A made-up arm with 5 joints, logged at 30 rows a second.
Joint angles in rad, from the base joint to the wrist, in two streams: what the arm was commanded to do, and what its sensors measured. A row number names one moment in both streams.
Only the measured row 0 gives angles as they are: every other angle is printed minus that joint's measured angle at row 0.
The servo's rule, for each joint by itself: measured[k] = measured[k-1] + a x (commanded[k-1-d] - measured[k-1]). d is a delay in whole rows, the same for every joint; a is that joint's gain. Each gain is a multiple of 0.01, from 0.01 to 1. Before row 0 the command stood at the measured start. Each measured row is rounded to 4 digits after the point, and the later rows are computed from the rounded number. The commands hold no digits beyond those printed.
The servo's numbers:
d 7
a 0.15 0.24 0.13 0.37 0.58
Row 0, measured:
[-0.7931 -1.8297 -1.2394 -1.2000 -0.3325]
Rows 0 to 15, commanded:
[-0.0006 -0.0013 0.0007 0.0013 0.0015]
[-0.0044 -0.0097 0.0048 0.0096 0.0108]
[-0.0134 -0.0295 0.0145 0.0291 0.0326]
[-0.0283 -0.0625 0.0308 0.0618 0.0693]
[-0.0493 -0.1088 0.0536 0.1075 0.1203]
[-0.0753 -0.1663 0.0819 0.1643 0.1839]
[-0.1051 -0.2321 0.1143 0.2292 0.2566]
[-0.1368 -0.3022 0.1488 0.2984 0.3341]
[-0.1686 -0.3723 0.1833 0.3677 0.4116]
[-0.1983 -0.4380 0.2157 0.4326 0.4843]
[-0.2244 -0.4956 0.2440 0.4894 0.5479]
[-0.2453 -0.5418 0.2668 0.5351 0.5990]
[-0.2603 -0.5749 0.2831 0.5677 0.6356]
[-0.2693 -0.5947 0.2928 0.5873 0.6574]
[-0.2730 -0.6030 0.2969 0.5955 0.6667]
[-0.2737 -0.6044 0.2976 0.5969 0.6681]
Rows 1 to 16, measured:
[0.0000 0.0000 0.0000 0.0000 0.0000]
[0.0000 0.0000 0.0000 0.0000 0.0000]
[0.0000 0.0000 0.0000 0.0000 0.0000]
[0.0000 0.0000 0.0000 0.0000 0.0000]
[0.0000 0.0000 0.0000 0.0000 0.0000]
[0.0000 0.0000 0.0000 0.0000 0.0000]
[0.0000 0.0000 0.0000 0.0000 0.0000]
[-0.0001 -0.0003 0.0001 0.0005 0.0009]
[-0.0007 -0.0026 0.0007 0.0039 0.0066]
[-0.0026 -0.0091 0.0025 0.0132 0.0217]
[-0.0065 -0.0219 0.0062 0.0312 0.0493]
[-0.0129 -0.0428 0.0124 0.0594 0.0905]
[-0.0223 -0.0724 0.0214 0.0982 0.1447]
[-0.0347 -0.1107 0.0335 0.1467 0.2096]
[-0.0500 -0.1567 0.0485 0.2028 0.2818]
[-0.0678 -0.2084 0.0660 0.2638 0.3571]

